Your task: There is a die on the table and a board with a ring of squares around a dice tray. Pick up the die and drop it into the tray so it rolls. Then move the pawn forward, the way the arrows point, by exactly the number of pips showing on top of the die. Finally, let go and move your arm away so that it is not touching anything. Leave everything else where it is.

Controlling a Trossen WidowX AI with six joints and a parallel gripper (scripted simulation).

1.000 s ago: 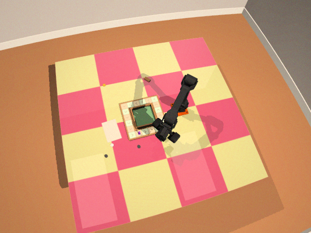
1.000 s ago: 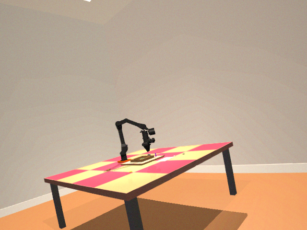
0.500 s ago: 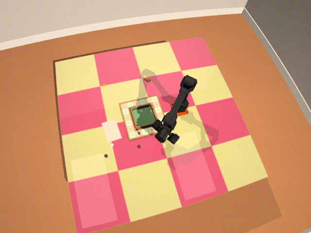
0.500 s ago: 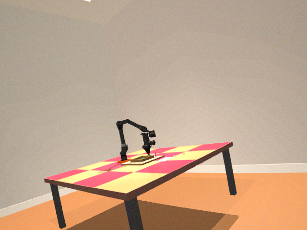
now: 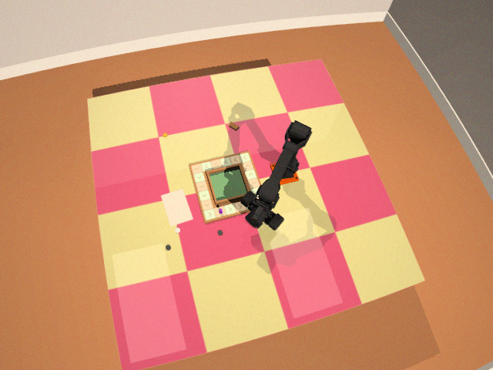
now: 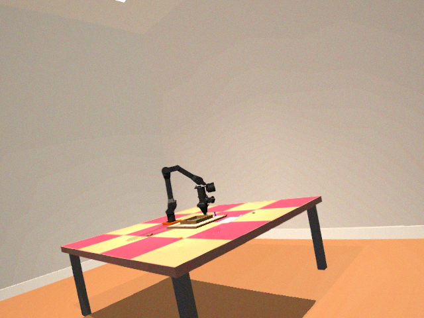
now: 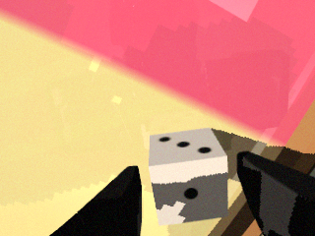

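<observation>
My gripper tip is now 160 mm short of the purple pawn, 50 mm to the left of it and 20 mm below it. Also, from my gripper tip: white disc (350 mm ahead, 10 mm below); green dice tray (110 mm ahead, 170 mm to the right); white die (right at my gripper tip).
</observation>
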